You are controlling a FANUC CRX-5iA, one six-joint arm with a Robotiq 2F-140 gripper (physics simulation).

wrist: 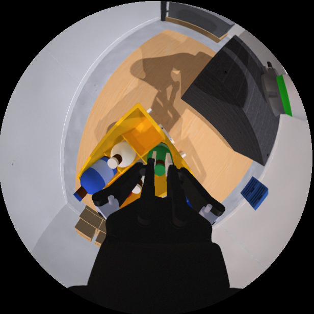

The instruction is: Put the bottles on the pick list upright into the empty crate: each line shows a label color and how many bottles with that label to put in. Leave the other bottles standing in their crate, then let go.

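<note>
A yellow divided crate [138, 109] stands below my gripper. A green bottle [159, 148] stands upright in it, its green cap pointing up toward the camera. My gripper [160, 157] is shut on the green bottle at its neck, with one finger on each side. A white bottle [123, 153] with a brown neck stands to the left. A large blue bottle [95, 176] with a pale blue label shows at the far left. A white cap [136, 188] shows beside the left finger; its bottle is mostly hidden. The pick list does not show.
A large dark block [220, 95] stands at the upper right on the wooden table top [117, 77]. A small blue slatted object [254, 193] is at the right. Cardboard boxes [88, 227] are at the lower left. A grey-and-green device [284, 95] is at the right edge.
</note>
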